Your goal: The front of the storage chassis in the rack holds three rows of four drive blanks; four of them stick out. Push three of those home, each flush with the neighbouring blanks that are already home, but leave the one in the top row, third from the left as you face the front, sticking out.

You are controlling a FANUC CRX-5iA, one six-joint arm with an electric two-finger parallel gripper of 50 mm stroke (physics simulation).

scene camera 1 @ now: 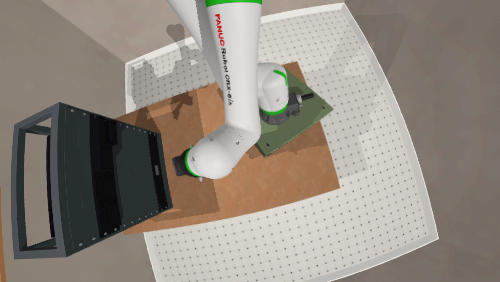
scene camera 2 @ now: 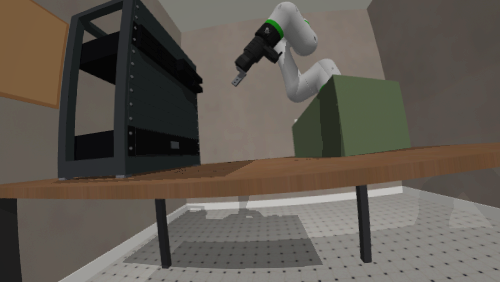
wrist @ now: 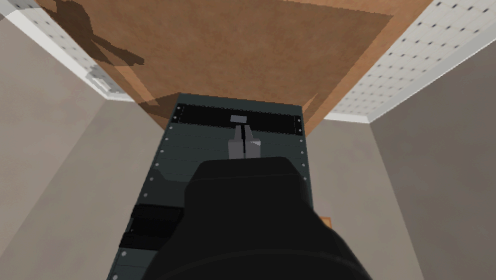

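Pixels of known places: gripper, fingertip midpoint: (scene camera 2: 233, 84) (wrist: 242, 133); arm's base, origin of the base link: (scene camera 1: 275, 111).
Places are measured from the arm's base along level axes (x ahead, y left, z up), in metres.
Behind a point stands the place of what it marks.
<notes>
The storage chassis (scene camera 1: 106, 175) @(x 0.733, y 0.145, z 0.212 m) (scene camera 2: 152, 47) @(x 0.732, y 0.292, z 0.211 m) is a black band high in the dark rack (scene camera 1: 37, 254) @(x 0.893, y 0.371, z 0.372 m) (scene camera 2: 120, 95) @(x 0.764, y 0.383, z -0.003 m). In the scene camera 2 view, dark blanks (scene camera 2: 187, 67) @(x 0.700, y 0.088, z 0.236 m) stand out toward its far end, with two stacked ledges (scene camera 2: 199, 85) @(x 0.697, y -0.038, z 0.197 m) at that end. In the wrist view, two raised dark bars (wrist: 157, 211) @(x 0.699, y -0.030, z 0.185 m) (wrist: 142, 241) @(x 0.699, y -0.042, z 0.246 m) show at the chassis's left end, with a recessed part between them. The remaining blanks are hidden by the gripper body or too dark to tell apart. My gripper (scene camera 2: 236, 82) @(x 0.466, y 0.156, z 0.076 m) (wrist: 242, 133) @(x 0.466, y 0.156, z 0.076 m) is shut and empty, held in front of the rack, apart from it.
A black lower panel (scene camera 2: 160, 141) @(x 0.746, y 0.226, z -0.129 m) (wrist: 210, 116) @(x 0.749, y 0.024, z -0.136 m) with a small grey label (scene camera 2: 175, 145) @(x 0.747, y 0.128, z -0.139 m) (wrist: 238, 119) @(x 0.747, y 0.130, z -0.135 m) sits low in the rack. Plain grey panels (scene camera 2: 162, 100) @(x 0.746, y 0.211, z 0.035 m) lie between it and the chassis. The green pedestal (scene camera 1: 300, 127) @(x -0.080, y 0.111, z 0.047 m) (scene camera 2: 372, 117) @(x -0.054, y 0.140, z -0.109 m) stands on the wooden table (scene camera 1: 280, 185) @(x 0.041, y 0.377, z -0.242 m) (scene camera 2: 260, 177) @(x 0.367, y 0.502, z -0.242 m).
</notes>
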